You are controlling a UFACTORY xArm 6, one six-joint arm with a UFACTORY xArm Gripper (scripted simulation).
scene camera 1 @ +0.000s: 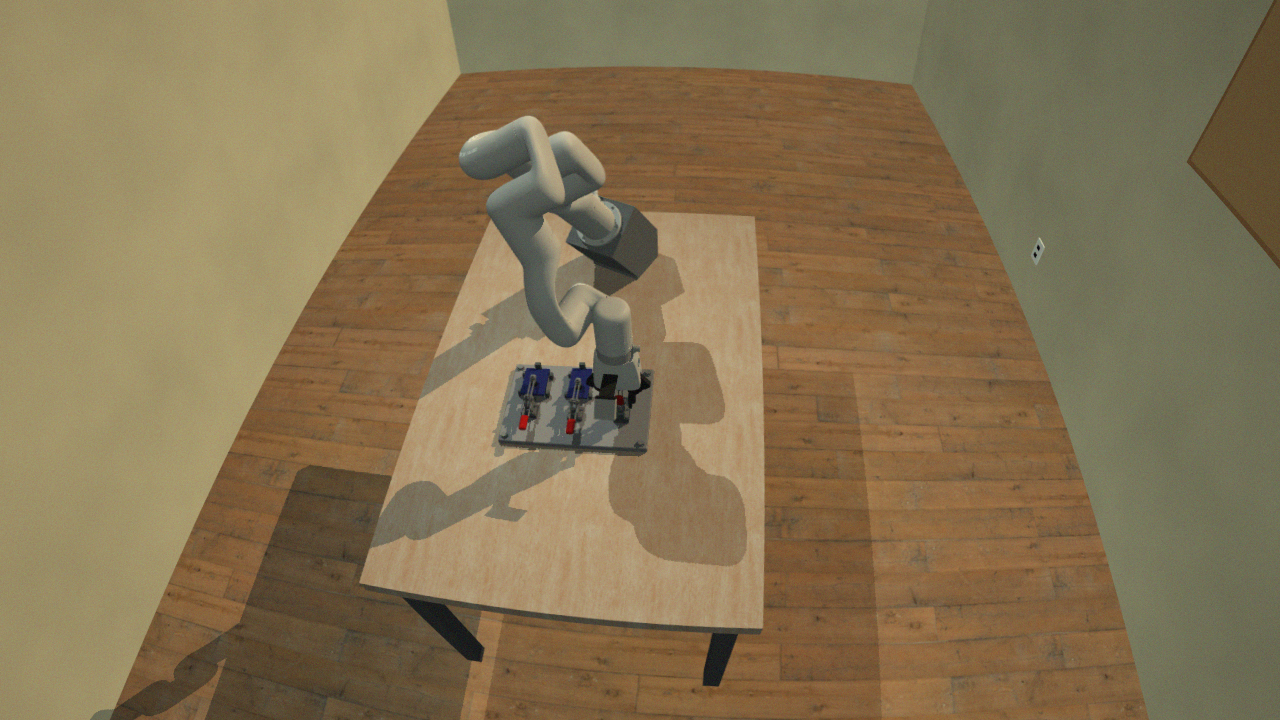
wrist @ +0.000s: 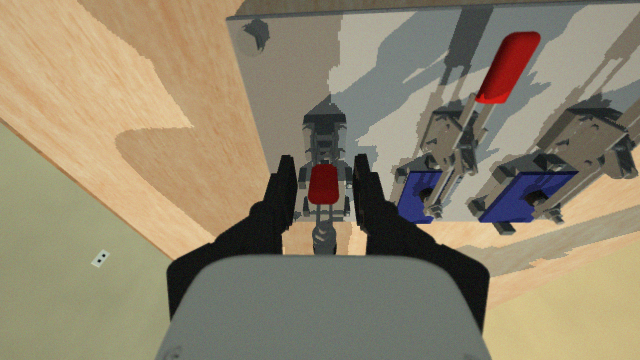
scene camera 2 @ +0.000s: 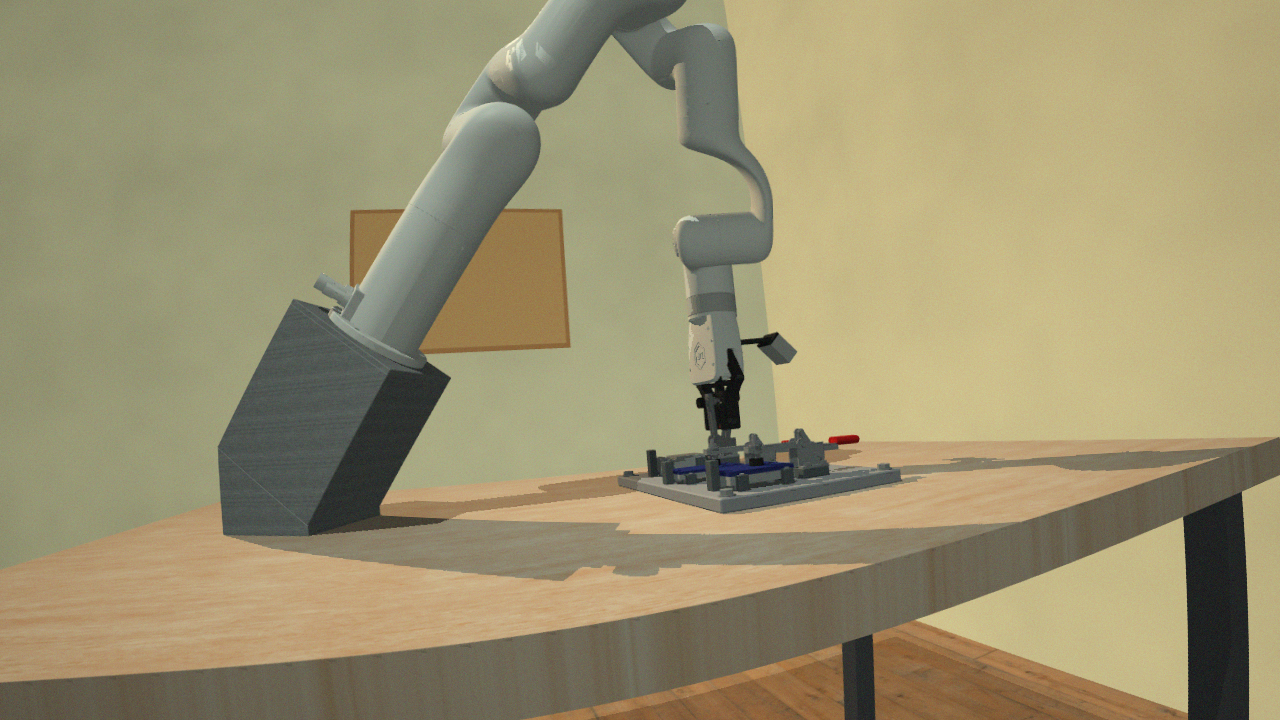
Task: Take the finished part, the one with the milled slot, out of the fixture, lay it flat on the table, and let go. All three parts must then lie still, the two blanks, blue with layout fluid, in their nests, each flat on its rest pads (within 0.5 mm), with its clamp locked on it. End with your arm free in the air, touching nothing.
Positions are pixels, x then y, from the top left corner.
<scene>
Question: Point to a grey part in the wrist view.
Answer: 338,208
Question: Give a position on a red clamp handle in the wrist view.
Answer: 323,189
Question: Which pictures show my gripper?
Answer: Scene camera 1, the wrist view and scene camera 2: all of them.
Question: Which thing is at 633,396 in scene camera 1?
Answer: My gripper.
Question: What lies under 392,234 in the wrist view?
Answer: My gripper.
</scene>
